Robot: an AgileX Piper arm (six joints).
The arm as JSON. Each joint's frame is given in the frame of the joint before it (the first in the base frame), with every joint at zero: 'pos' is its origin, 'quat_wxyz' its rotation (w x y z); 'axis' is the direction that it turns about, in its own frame. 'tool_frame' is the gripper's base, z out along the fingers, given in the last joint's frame.
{
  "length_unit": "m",
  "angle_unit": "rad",
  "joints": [
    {
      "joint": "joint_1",
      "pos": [
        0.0,
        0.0,
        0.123
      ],
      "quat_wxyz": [
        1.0,
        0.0,
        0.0,
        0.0
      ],
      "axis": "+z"
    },
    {
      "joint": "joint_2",
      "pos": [
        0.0,
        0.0,
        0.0
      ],
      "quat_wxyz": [
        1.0,
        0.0,
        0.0,
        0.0
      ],
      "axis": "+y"
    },
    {
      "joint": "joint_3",
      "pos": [
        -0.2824,
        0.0,
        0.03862
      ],
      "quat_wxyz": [
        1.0,
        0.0,
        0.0,
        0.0
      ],
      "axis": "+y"
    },
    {
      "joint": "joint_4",
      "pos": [
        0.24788,
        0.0,
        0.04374
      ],
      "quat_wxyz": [
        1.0,
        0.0,
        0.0,
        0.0
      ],
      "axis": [
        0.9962,
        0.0,
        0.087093
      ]
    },
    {
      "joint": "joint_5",
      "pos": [
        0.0,
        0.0,
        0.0
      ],
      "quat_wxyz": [
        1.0,
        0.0,
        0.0,
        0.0
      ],
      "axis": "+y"
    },
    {
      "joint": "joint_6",
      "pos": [
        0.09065,
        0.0,
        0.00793
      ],
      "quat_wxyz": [
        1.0,
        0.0,
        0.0,
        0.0
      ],
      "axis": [
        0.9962,
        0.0,
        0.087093
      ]
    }
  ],
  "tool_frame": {
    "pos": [
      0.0,
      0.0,
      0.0
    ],
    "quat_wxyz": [
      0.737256,
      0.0,
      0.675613,
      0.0
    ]
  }
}
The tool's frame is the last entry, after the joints.
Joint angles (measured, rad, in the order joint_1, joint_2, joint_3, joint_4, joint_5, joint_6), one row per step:
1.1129, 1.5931, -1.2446, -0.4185, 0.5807, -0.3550
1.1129, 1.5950, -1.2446, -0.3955, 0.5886, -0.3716
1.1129, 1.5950, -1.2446, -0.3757, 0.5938, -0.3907
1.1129, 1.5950, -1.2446, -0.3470, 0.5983, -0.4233
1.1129, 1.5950, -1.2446, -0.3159, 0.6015, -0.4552
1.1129, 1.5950, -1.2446, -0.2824, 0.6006, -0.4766
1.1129, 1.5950, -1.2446, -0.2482, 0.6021, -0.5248
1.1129, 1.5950, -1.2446, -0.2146, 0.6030, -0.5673
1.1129, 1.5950, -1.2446, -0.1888, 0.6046, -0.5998
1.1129, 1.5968, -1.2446, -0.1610, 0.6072, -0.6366
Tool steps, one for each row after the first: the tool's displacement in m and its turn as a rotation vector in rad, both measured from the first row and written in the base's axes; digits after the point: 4 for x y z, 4 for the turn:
-0.0009, 0.0001, -0.0015, -0.0069, 0.0148, 0.0027
-0.0018, 0.0000, -0.0022, -0.0123, 0.0240, 0.0093
-0.0031, 0.0002, -0.0029, -0.0195, 0.0337, 0.0239
-0.0045, 0.0005, -0.0036, -0.0237, 0.0454, 0.0381
-0.0061, 0.0012, -0.0041, -0.0178, 0.0629, 0.0457
-0.0077, 0.0017, -0.0046, -0.0256, 0.0679, 0.0720
-0.0092, 0.0023, -0.0050, -0.0298, 0.0748, 0.0948
-0.0105, 0.0027, -0.0054, -0.0333, 0.0803, 0.1121
-0.0117, 0.0034, -0.0064, -0.0397, 0.0864, 0.1321

